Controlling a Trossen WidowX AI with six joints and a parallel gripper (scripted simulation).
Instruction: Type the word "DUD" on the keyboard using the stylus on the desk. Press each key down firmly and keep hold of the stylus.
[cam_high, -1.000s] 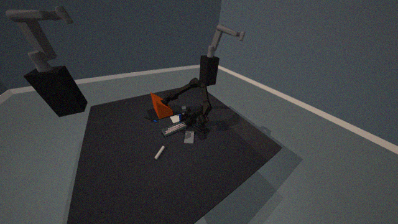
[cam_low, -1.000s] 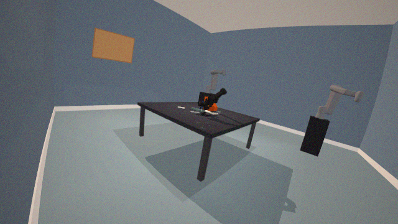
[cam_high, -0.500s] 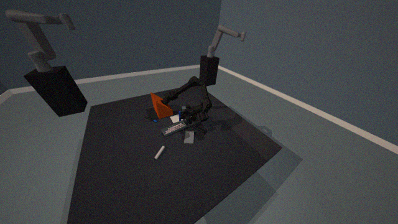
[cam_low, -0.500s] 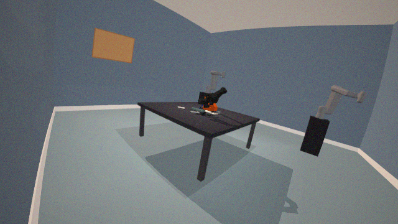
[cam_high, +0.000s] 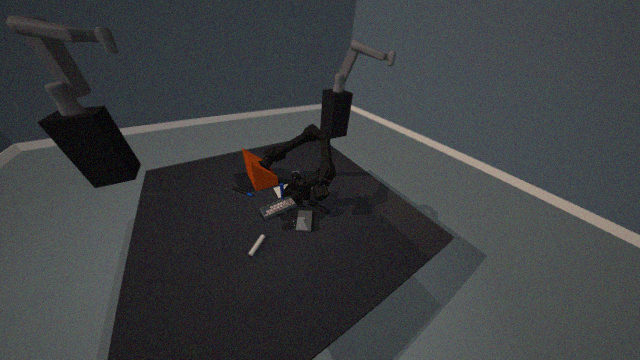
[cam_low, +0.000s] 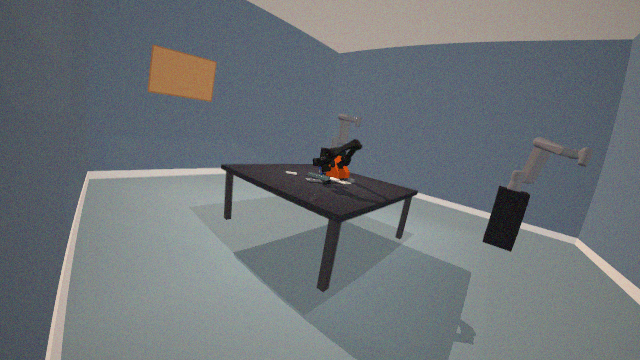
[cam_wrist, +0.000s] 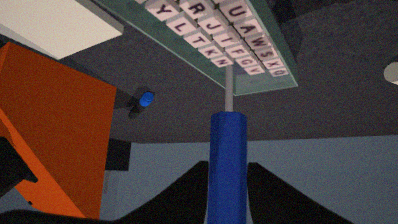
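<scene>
Now: gripper tip 90 mm above the u key. From my gripper tip the other things lie so: white stylus tip: 50 mm below; then d key: 90 mm below, 50 mm to the left, 20 mm behind; then blue stylus: 10 mm below.
</scene>
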